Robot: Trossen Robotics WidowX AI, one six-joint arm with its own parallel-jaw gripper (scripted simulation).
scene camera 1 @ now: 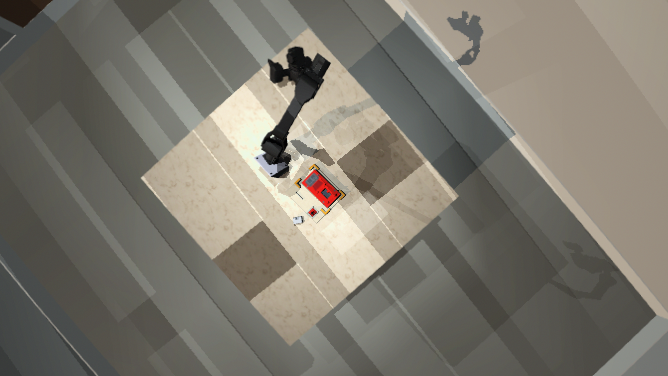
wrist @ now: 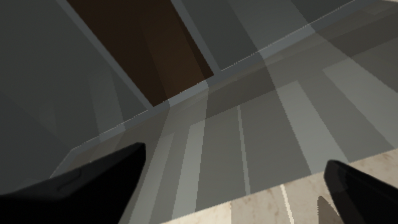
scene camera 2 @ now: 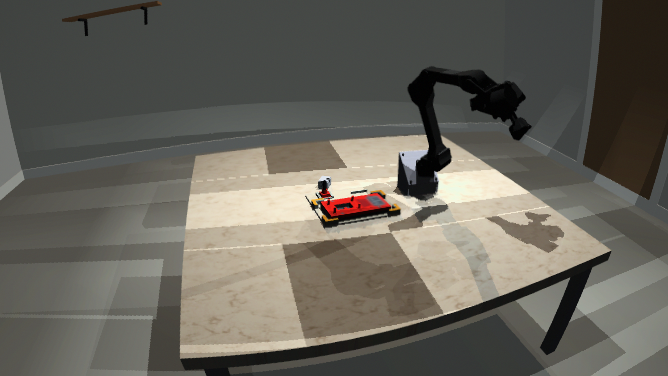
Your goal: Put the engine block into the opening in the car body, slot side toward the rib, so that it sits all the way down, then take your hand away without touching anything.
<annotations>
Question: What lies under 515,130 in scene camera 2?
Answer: My gripper.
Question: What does my gripper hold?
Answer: Nothing.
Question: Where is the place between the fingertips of my gripper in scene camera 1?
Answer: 277,58
</annotations>
